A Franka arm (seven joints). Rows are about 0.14 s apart.
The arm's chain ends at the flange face. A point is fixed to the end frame.
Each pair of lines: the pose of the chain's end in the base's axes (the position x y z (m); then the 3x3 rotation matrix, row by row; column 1 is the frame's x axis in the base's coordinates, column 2 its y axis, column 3 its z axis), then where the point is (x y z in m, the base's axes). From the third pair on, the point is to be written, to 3 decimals.
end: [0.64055 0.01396 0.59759], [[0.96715 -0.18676 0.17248], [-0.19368 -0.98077 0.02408], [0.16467 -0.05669 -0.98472]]
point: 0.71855 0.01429 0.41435
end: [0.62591 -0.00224 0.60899], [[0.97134 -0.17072 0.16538], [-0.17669 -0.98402 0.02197], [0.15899 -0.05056 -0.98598]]
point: 0.70265 -0.00154 0.42522
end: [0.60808 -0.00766 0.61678], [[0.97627 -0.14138 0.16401], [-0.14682 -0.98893 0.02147], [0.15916 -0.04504 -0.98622]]
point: 0.685 -0.006 0.433
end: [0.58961 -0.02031 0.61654], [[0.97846 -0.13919 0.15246], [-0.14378 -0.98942 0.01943], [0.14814 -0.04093 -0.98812]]
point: 0.664 -0.019 0.432
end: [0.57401 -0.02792 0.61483], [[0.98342 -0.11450 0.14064], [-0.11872 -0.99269 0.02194], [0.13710 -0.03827 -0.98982]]
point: 0.646 -0.025 0.429
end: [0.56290 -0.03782 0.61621], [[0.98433 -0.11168 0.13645], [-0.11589 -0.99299 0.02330], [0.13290 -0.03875 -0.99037]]
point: 0.634 -0.034 0.430
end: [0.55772 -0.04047 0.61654], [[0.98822 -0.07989 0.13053], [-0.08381 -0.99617 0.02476], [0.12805 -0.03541 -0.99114]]
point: 0.628 -0.035 0.430
